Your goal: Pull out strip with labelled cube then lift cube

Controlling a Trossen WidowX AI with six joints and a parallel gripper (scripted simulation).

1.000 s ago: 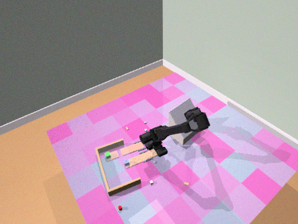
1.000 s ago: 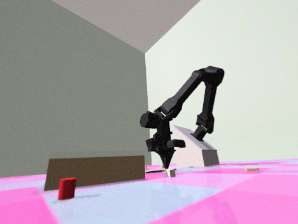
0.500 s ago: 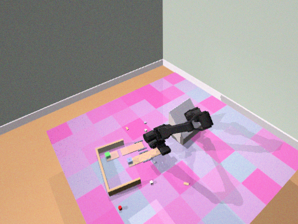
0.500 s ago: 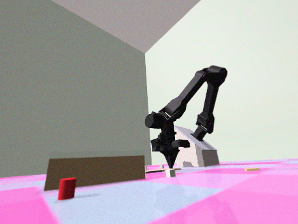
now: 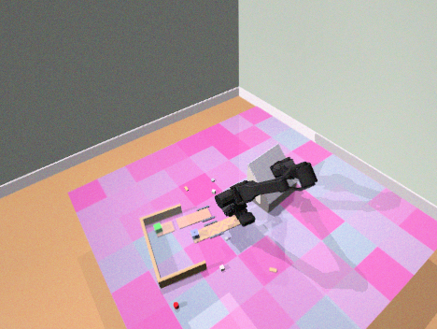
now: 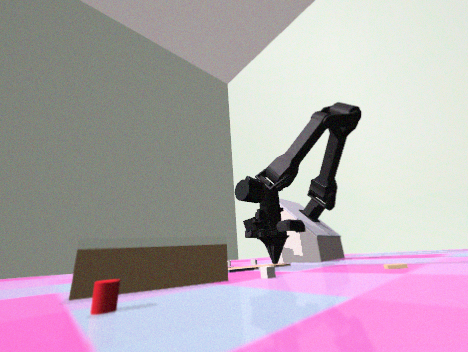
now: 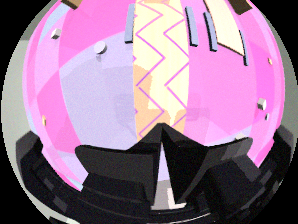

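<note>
Right now the labelled cube is 200 mm ahead of my gripper tip, 60 mm to the right of it and 20 mm above it.
</note>
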